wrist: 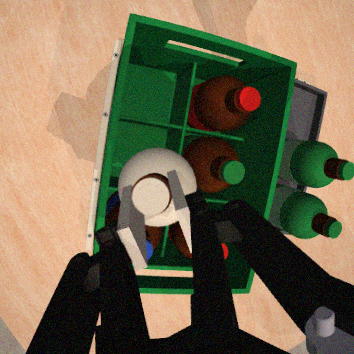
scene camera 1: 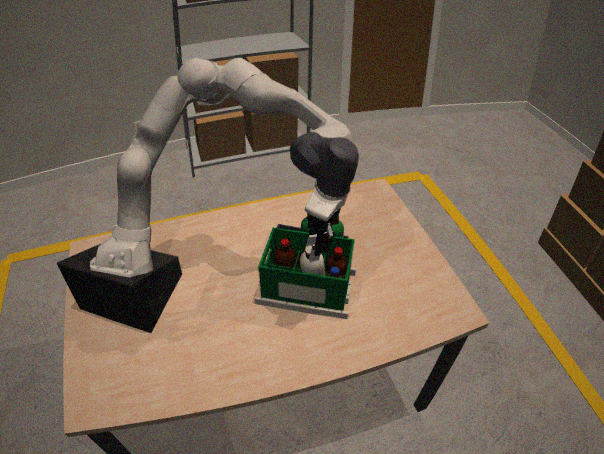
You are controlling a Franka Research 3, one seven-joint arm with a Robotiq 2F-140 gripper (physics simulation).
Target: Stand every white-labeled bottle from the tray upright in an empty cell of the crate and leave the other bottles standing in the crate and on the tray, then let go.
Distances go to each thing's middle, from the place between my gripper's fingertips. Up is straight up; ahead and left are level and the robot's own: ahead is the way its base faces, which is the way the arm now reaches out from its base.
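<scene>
With the white bottle (wrist: 145,170), my hand is 1 cm to the right of it and 1 cm short of it, and 5 cm above it. The pale strip (scene camera 1: 266,302) is 4 cm to the right of my hand and 3 cm behind it, 20 cm below. There is a blue-capped bottle (wrist: 153,234) too, 7 cm ahead of my hand, 2 cm to the right and 13 cm below, and I see a green-capped brown bottle (wrist: 215,163) that sits 10 cm to the left of my hand, 1 cm ahead and 13 cm below.
</scene>
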